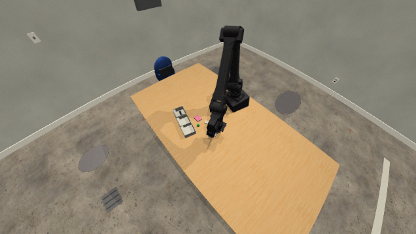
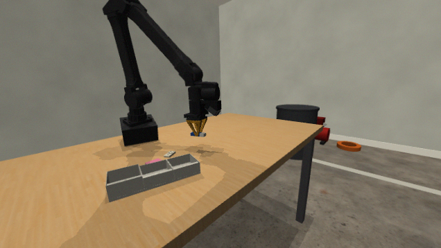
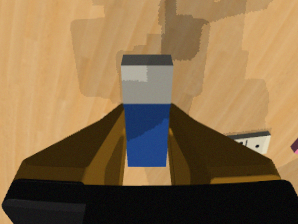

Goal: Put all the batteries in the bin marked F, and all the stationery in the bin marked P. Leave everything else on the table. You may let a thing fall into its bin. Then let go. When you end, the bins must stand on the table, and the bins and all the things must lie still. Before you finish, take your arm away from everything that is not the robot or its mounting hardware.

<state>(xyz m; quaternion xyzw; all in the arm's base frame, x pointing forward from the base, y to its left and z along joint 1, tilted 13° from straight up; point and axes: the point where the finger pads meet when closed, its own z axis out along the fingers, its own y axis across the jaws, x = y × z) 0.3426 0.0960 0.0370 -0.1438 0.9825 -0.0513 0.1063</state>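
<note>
Right now my hand is 25 cm to the left of the bin rack, 7 cm short of it and 5 cm above it. Also, from my hand: green ball: 15 cm to the right, 6 cm below, 2 cm ahead; blue-and-white eraser: 1 cm ahead; white domino-like piece: 11 cm to the right, 7 cm below, 5 cm behind.
</note>
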